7 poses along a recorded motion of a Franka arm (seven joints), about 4.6 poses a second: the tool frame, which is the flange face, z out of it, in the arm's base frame.
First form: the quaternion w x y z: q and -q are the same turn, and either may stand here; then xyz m.
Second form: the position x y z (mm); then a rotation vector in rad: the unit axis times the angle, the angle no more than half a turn. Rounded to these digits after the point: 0 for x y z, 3 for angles.
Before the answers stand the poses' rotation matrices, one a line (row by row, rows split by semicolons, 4 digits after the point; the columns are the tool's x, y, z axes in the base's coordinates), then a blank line. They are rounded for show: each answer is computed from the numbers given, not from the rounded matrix.
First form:
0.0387 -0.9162 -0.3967 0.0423 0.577 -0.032 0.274
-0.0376 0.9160 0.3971 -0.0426 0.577 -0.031 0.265
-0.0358 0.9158 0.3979 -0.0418 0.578 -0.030 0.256
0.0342 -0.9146 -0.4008 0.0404 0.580 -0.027 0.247
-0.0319 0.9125 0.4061 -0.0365 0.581 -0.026 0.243
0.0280 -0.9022 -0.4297 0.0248 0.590 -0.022 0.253
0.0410 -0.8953 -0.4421 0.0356 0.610 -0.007 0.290
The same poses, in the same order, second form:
0.6817 0.7236 -0.1082; 0.7301 -0.6823 0.0374; -0.0468 -0.1045 -0.9934
0.6810 0.7243 -0.1079; 0.7307 -0.6818 0.0351; -0.0482 -0.1027 -0.9935
0.6799 0.7258 -0.1050; 0.7318 -0.6808 0.0323; -0.0481 -0.0988 -0.9939
0.6754 0.7304 -0.1013; 0.7360 -0.6764 0.0302; -0.0465 -0.0949 -0.9944
0.6675 0.7389 -0.0925; 0.7435 -0.6681 0.0286; -0.0407 -0.0879 -0.9953
0.6295 0.7740 -0.0688; 0.7767 -0.6292 0.0292; -0.0207 -0.0718 -0.9972
0.6065 0.7887 -0.1000; 0.7946 -0.6057 0.0419; -0.0275 -0.1049 -0.9941

577 -32 274 -2.809 -1.216 0.130
577 -31 265 -2.811 -1.219 0.131
578 -30 256 -2.813 -1.222 0.128
580 -27 247 -2.812 -1.232 0.124
581 -26 243 -2.810 -1.251 0.112
590 -22 253 -2.785 -1.326 0.077
610 -7 290 -2.742 -1.354 0.109

